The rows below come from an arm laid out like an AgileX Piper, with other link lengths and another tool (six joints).
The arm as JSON. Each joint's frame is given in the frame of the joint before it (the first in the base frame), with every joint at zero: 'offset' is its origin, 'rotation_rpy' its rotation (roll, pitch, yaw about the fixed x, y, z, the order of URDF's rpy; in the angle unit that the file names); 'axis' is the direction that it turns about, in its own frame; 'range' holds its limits. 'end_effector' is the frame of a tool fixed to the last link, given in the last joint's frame.
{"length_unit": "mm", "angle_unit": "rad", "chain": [
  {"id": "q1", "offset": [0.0, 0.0, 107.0], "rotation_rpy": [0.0, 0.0, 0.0], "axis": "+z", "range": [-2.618, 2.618]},
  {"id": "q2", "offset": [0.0, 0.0, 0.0], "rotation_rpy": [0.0, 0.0, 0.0], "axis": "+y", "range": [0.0, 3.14]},
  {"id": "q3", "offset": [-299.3, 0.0, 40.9], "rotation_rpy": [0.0, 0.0, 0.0], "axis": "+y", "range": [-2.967, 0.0]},
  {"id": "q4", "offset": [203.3, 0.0, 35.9], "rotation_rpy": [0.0, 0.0, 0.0], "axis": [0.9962, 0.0, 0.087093], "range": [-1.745, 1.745]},
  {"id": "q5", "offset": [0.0, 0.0, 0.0], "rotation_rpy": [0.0, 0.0, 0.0], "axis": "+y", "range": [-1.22, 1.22]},
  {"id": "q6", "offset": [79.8, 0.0, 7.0], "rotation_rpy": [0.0, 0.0, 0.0], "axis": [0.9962, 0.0, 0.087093], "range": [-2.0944, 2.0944]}
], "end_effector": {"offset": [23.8, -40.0, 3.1], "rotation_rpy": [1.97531, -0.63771, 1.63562]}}
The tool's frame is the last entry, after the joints.
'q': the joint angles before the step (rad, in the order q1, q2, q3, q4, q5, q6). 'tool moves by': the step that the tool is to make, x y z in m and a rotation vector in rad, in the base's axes. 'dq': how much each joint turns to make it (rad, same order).
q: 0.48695 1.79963 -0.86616 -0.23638 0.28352 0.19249
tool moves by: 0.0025 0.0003 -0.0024 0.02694 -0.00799 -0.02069
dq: -0.00677 0.00990 -0.00114 0.02180 -0.02897 0.00202
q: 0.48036 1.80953 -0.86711 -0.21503 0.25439 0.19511
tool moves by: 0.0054 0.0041 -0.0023 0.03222 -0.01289 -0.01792
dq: -0.00014 0.01946 -0.01715 0.02658 -0.02914 0.00172
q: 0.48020 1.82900 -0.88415 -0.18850 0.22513 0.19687
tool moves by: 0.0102 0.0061 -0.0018 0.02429 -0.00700 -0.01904
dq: -0.00005 0.03290 -0.04707 0.02922 -0.00343 -0.00294
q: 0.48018 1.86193 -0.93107 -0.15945 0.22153 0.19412
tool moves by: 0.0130 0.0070 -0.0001 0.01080 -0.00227 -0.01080
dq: -0.00010 0.03748 -0.06900 0.02477 0.02439 -0.01142
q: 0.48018 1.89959 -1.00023 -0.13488 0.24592 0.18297
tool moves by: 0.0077 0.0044 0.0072 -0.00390 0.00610 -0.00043
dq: 0.00142 0.00841 -0.06322 0.02173 0.06177 -0.02169
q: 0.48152 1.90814 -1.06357 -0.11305 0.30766 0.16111
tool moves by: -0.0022 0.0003 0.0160 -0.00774 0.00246 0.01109
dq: 0.00423 -0.03686 -0.03026 0.01628 0.07236 -0.02665
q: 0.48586 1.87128 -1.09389 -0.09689 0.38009 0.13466
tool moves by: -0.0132 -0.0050 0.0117 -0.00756 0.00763 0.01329
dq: 0.00486 -0.06078 0.03274 0.01154 0.03774 -0.02087
